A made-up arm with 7 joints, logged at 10 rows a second.
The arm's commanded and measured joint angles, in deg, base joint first. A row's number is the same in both.
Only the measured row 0 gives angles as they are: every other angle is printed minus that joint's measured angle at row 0.
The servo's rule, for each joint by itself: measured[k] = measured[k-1] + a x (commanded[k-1-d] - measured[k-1]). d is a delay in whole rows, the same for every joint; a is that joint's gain. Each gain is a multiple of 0.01, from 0.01 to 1. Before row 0 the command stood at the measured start. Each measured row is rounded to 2 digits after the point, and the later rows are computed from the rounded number. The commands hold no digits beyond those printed.
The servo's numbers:
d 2
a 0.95 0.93 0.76 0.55 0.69 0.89 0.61
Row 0, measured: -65.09, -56.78, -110.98, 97.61, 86.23, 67.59, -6.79
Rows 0 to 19, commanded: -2.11, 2.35, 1.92, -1.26, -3.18, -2.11, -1.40; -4.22, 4.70, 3.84, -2.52, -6.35, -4.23, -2.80; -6.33, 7.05, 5.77, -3.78, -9.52, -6.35, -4.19; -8.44, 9.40, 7.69, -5.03, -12.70, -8.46, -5.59; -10.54, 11.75, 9.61, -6.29, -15.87, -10.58, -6.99; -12.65, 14.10, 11.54, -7.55, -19.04, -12.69, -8.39; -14.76, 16.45, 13.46, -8.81, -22.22, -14.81, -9.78; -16.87, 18.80, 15.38, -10.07, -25.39, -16.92, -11.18; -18.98, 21.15, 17.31, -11.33, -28.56, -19.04, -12.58; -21.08, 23.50, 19.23, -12.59, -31.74, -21.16, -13.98; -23.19, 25.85, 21.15, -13.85, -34.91, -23.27, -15.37; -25.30, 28.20, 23.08, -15.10, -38.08, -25.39, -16.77; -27.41, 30.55, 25.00, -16.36, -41.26, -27.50, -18.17; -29.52, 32.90, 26.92, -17.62, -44.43, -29.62, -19.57; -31.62, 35.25, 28.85, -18.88, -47.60, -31.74, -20.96; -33.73, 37.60, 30.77, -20.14, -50.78, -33.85, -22.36; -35.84, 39.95, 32.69, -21.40, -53.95, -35.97, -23.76; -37.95, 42.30, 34.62, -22.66, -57.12, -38.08, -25.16; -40.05, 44.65, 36.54, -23.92, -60.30, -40.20, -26.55; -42.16, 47.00, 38.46, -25.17, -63.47, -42.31, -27.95
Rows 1 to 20, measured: 0.00, 0.00, 0.00, 0.00, 0.00, 0.00, 0.00; 0.00, 0.00, 0.00, 0.00, 0.00, 0.00, 0.00; -2.00, 2.19, 1.46, -0.69, -2.19, -1.88, -0.85; -4.11, 4.52, 3.27, -1.70, -5.06, -3.97, -2.04; -6.22, 6.87, 5.17, -2.84, -8.14, -6.09, -3.35; -8.33, 9.22, 7.09, -4.04, -11.29, -8.20, -4.72; -10.43, 11.57, 9.01, -5.28, -14.45, -10.32, -6.10; -12.54, 13.92, 10.93, -6.53, -17.62, -12.43, -7.50; -14.65, 16.27, 12.85, -7.78, -20.79, -14.55, -8.89; -16.76, 18.62, 14.77, -9.04, -23.96, -16.66, -10.29; -18.87, 20.97, 16.70, -10.30, -27.13, -18.78, -11.69; -20.97, 23.32, 18.62, -11.56, -30.31, -20.90, -13.09; -23.08, 25.67, 20.54, -12.82, -33.48, -23.01, -14.48; -25.19, 28.02, 22.47, -14.07, -36.65, -25.13, -15.88; -27.30, 30.37, 24.39, -15.33, -39.83, -27.24, -17.28; -29.41, 32.72, 26.31, -16.59, -43.00, -29.36, -18.68; -31.51, 35.07, 28.24, -17.85, -46.17, -31.48, -20.07; -33.62, 37.42, 30.16, -19.11, -49.35, -33.59, -21.47; -35.73, 39.77, 32.08, -20.37, -52.52, -35.71, -22.87; -37.84, 42.12, 34.01, -21.63, -55.69, -37.82, -24.27
